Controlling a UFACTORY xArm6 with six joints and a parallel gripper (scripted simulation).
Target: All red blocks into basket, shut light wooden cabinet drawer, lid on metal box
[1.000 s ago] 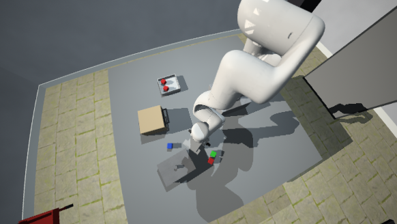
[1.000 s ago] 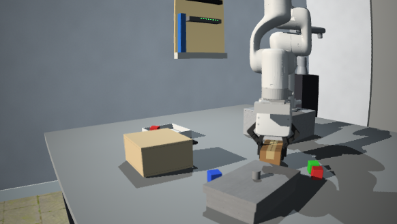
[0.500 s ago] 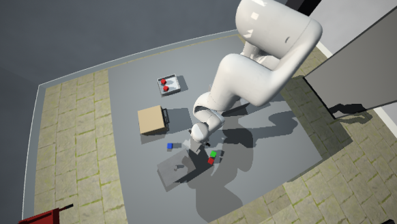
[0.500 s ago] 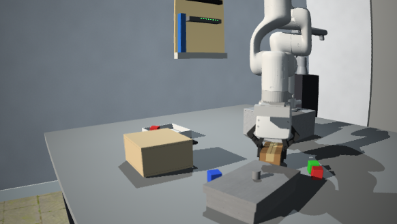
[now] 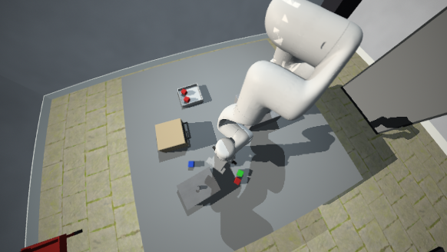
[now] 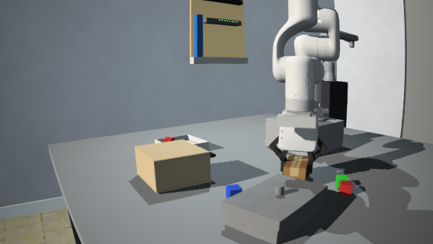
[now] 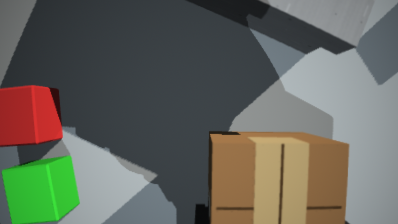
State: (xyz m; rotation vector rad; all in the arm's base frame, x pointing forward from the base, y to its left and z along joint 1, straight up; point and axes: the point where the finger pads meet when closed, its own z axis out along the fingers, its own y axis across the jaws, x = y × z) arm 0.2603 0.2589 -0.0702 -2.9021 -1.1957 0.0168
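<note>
The cardboard box lies right at my hand. Also, from my hand: blue block 19 cm ahead, 1 cm to the left, 2 cm below; then knobbed lid 16 cm ahead, 14 cm to the left, 1 cm above; then green block 8 cm behind, 10 cm to the left, 2 cm below.
</note>
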